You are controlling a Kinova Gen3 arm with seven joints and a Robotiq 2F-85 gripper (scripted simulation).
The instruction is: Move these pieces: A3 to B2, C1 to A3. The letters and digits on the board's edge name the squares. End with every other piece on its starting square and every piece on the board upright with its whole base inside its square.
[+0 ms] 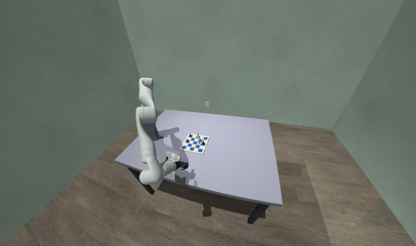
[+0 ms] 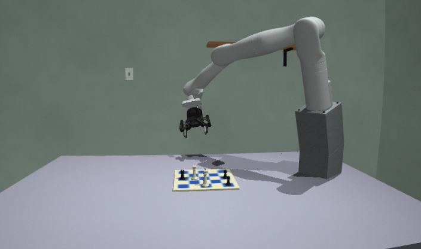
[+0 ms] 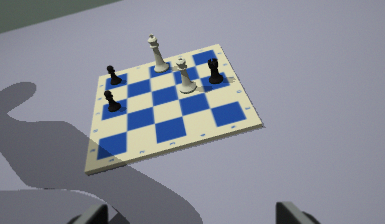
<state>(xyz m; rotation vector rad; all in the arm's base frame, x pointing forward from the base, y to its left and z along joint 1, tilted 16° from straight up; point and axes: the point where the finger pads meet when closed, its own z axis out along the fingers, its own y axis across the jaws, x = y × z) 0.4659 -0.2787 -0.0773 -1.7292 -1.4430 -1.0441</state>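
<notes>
Now: hand 1 cm past the white king, 36 cm to the right of it and 8 cm above it. Also, from my hand: black rook: 7 cm ahead, 28 cm to the left, 10 cm below; then cream chessboard: 1 cm behind, 28 cm to the left, 12 cm below.
</notes>
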